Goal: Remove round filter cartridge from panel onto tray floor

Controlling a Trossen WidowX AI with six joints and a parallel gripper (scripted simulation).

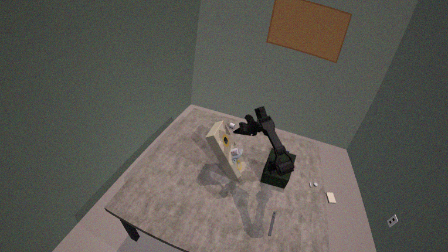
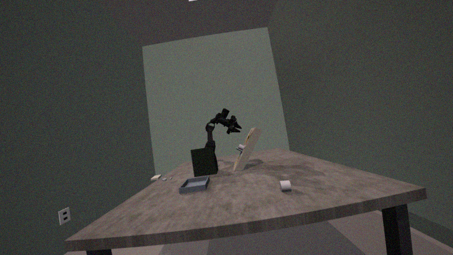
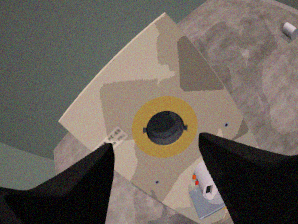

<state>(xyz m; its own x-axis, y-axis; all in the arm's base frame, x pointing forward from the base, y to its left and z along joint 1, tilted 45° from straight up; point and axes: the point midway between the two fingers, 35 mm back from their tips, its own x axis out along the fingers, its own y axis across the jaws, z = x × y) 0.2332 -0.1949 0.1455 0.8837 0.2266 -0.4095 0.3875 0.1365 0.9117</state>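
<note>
The filter cartridge is 140 mm below my gripper tip and 30 mm behind it. From my gripper tip the other things lie so: tray: 390 mm behind, 300 mm below, 230 mm to the right; card: 780 mm behind, 300 mm below, 130 mm to the left; beige service panel: 160 mm below, 20 mm ahead.
</note>
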